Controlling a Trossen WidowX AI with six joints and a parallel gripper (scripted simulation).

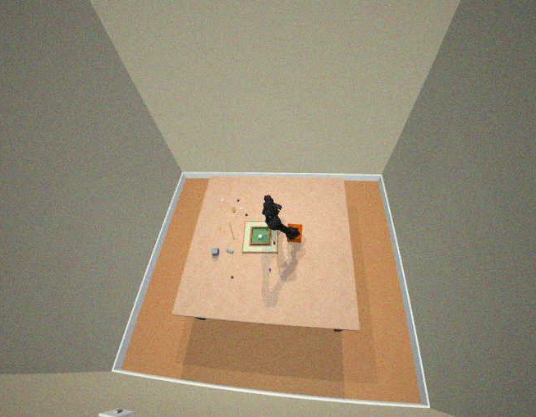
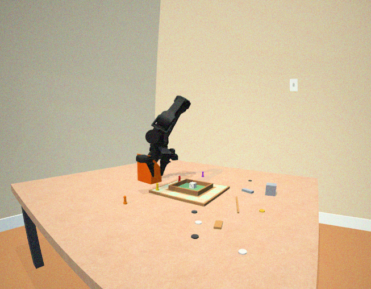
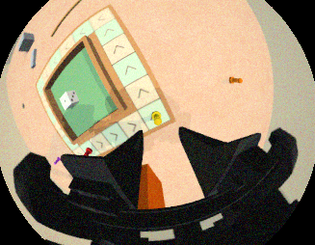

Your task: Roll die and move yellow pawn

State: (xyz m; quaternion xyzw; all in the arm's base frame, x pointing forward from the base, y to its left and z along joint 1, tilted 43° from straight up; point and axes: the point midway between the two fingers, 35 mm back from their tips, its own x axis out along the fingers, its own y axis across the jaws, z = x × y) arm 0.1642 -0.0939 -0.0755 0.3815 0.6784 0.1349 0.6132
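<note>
Right now my gripper tip is 50 mm above the yellow pawn. From my gripper tip the other things lie so: tray (110 mm ahead, 120 mm to the left, 70 mm below); white die (100 mm ahead, 140 mm to the left, 50 mm below); red pawn (10 mm behind, 180 mm to the left, 50 mm below).
</note>
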